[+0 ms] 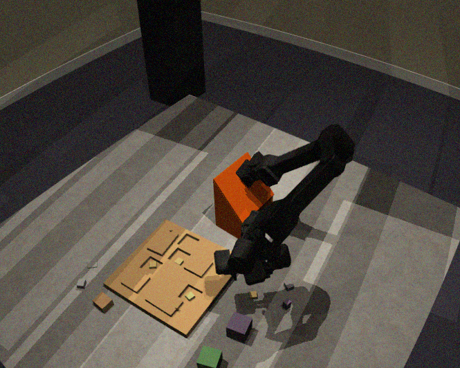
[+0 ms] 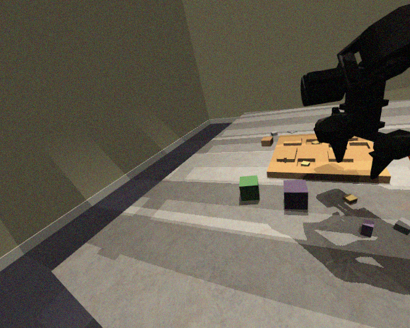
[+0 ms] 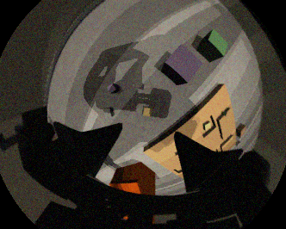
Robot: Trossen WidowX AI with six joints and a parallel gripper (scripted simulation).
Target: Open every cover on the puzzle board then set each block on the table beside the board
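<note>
Right now the tan puzzle board is 70 mm ahead of my gripper tip, 230 mm to the right of it and 60 mm below it. The rest, counted from my gripper tip: small purple block: 10 mm behind, 100 mm to the left, 70 mm below; then green cube: 240 mm ahead, 20 mm to the left, 50 mm below; then purple cube: 120 mm ahead, 40 mm to the left, 50 mm below.
</note>
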